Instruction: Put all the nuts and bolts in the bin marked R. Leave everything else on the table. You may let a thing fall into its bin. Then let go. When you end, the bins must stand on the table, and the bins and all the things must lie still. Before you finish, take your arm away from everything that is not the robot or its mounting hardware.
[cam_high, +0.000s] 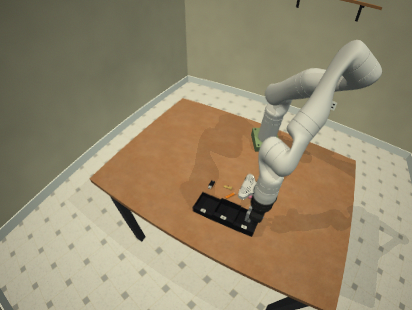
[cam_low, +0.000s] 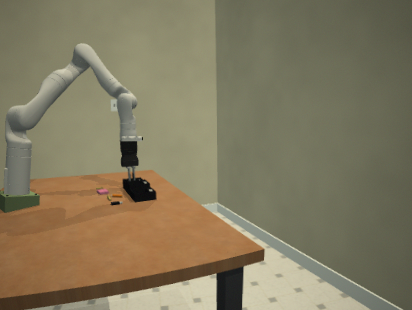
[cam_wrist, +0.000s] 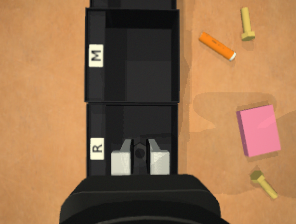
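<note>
The orange marker lies 90 mm behind my hand, 100 mm to the right of it and 50 mm below it. Round my hand: dark hex nut: 20 mm below; then pink eraser: 130 mm behind, 10 mm to the right, 50 mm below; then black bin tray: 90 mm to the right, 30 mm below.
</note>
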